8 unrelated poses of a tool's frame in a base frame.
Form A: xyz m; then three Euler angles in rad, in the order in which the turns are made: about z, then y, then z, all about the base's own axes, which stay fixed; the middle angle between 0 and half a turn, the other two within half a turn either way.
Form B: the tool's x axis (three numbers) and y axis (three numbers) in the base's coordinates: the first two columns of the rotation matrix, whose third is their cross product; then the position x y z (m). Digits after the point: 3 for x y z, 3 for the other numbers.
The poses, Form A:
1: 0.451, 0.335, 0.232, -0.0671, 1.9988, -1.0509
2: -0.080, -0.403, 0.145, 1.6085, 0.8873, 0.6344
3: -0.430, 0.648, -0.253, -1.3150, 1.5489, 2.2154
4: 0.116, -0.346, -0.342, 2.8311, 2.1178, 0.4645
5: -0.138, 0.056, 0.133, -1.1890, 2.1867, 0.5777
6: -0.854, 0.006, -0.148, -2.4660, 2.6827, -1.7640
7: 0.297, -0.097, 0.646, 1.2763, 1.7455, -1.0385
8: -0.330, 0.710, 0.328, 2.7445, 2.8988, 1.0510
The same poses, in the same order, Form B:
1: -0.264, 0.326, -0.908, 0.852, 0.520, -0.061, 0.451, 0.335, 0.232
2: -0.611, 0.791, 0.029, -0.486, -0.404, 0.775, -0.080, -0.403, 0.145
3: 0.770, 0.586, -0.253, -0.215, -0.135, -0.967, -0.430, 0.648, -0.253
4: 0.306, 0.495, 0.813, 0.569, -0.780, 0.261, 0.116, -0.346, -0.342
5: 0.326, -0.895, -0.304, -0.653, 0.019, -0.757, -0.138, 0.056, 0.133
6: -0.748, -0.567, 0.346, -0.658, 0.700, -0.277, -0.854, 0.006, -0.148
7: 0.799, 0.529, -0.286, 0.335, 0.004, 0.942, 0.297, -0.097, 0.646
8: 0.109, 0.969, 0.222, 0.987, -0.132, 0.093, -0.330, 0.710, 0.328
